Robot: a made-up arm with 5 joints.
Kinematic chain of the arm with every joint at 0, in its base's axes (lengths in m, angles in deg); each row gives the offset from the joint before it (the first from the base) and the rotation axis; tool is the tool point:
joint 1: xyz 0 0 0.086 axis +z
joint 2: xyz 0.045 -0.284 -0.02 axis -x
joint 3: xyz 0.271 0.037 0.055 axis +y
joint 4: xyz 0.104 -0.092 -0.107 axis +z
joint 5: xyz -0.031 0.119 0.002 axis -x
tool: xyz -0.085 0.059 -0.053
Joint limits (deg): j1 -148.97..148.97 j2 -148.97..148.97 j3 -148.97..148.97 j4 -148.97..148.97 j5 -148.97..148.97
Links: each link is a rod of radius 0.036 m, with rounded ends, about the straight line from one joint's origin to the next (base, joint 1, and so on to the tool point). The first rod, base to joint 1, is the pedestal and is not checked.
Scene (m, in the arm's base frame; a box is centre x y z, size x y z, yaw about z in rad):
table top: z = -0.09
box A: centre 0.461 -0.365 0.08 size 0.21 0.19 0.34 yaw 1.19
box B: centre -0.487 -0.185 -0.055 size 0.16 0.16 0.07 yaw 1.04
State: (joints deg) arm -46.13 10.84 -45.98 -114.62 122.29
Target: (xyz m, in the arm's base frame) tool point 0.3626 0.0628 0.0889
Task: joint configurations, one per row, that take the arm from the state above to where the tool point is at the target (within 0.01 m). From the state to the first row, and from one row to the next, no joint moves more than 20 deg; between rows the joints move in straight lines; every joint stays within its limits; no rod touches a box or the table.
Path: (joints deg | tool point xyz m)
1: -42.94 17.37 -62.88 -120.34 116.61 | 0.2422 -0.5136 0.2248
2: -39.75 23.91 -79.78 -126.07 110.93 | 0.2647 -0.4519 0.2794
3: -36.56 30.44 -96.68 -131.79 105.26 | 0.2682 -0.3725 0.3186
4: -33.37 36.97 -113.58 -137.52 99.58 | 0.2492 -0.2875 0.3374
5: -30.18 43.50 -130.49 -143.24 93.90 | 0.2081 -0.2108 0.3348
6: -26.98 50.04 -147.39 -148.97 88.22 | 0.1501 -0.1558 0.3143
7: -9.78 50.66 -134.25 -148.97 102.76 | 0.2489 -0.1021 0.3049
8: 7.42 51.29 -121.10 -148.97 117.30 | 0.3177 -0.0162 0.2909
9: 24.62 51.92 -107.96 -148.97 131.85 | 0.3492 0.0901 0.2763
10: 41.82 52.54 -94.82 -148.97 146.39 | 0.3408 0.2045 0.2639
11: 27.73 64.39 -99.97 -129.82 143.24 | 0.3469 0.1486 0.1784
12: 13.65 76.23 -105.11 -110.66 140.09 | 0.3626 0.0628 0.0889

